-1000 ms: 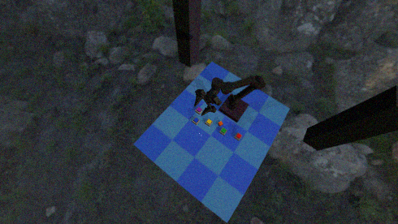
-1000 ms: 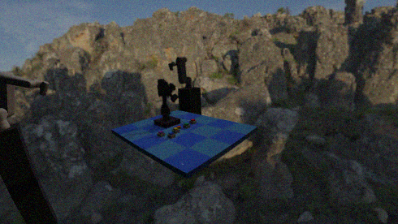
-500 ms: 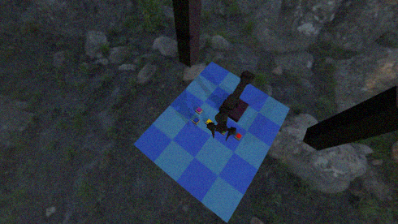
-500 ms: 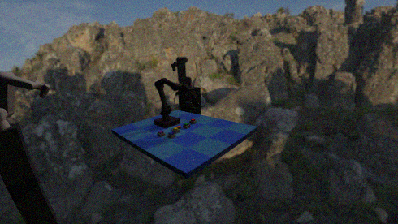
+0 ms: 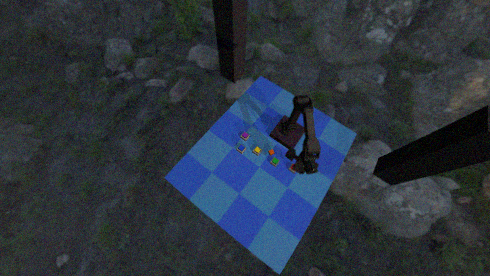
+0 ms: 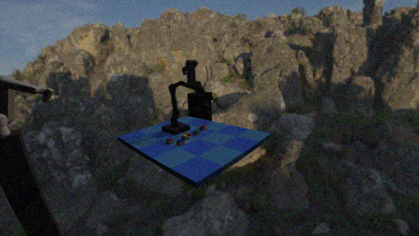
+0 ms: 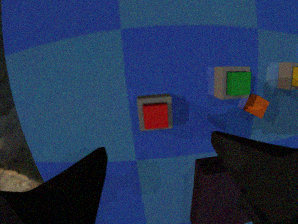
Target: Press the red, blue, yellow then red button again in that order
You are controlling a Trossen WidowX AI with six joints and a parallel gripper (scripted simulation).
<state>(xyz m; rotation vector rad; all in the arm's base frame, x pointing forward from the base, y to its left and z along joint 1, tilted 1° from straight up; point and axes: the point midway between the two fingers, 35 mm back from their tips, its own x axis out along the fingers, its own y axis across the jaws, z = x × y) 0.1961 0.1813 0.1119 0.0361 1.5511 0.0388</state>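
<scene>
Now: gripper tip 90 mm above the red button and 10 mm past it. Also, from my gripper tip: yellow button 260 mm to the right, 90 mm below, 30 mm ahead; then green button 130 mm to the right, 90 mm below, 30 mm ahead; then orange block 180 mm to the right, 110 mm below, 20 mm behind.
</scene>
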